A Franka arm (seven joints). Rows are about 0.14 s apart.
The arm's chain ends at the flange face. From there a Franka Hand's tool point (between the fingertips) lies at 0.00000 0.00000 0.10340 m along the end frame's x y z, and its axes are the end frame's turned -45 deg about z.
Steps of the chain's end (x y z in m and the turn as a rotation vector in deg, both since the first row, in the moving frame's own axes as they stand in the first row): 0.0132 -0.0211 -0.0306 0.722 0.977 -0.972; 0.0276 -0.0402 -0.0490 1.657 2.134 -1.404; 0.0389 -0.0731 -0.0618 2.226 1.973 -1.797; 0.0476 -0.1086 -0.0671 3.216 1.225 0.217; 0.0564 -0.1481 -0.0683 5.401 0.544 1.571; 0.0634 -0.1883 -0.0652 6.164 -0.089 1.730; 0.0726 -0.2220 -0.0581 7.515 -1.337 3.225; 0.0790 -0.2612 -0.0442 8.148 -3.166 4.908
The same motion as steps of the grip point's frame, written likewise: 0.0264 -0.0053 -0.0306 -0.180 1.201 -0.972; 0.0528 -0.0084 -0.0491 -0.337 2.681 -1.404; 0.0845 -0.0246 -0.0619 0.179 2.969 -1.797; 0.1161 -0.0457 -0.0673 1.408 3.140 0.217; 0.1523 -0.0709 -0.0688 3.434 4.204 1.571; 0.1858 -0.0962 -0.0658 4.422 4.296 1.730; 0.2165 -0.1167 -0.0590 6.259 4.369 3.225; 0.2475 -0.1429 -0.0454 8.000 3.523 4.908
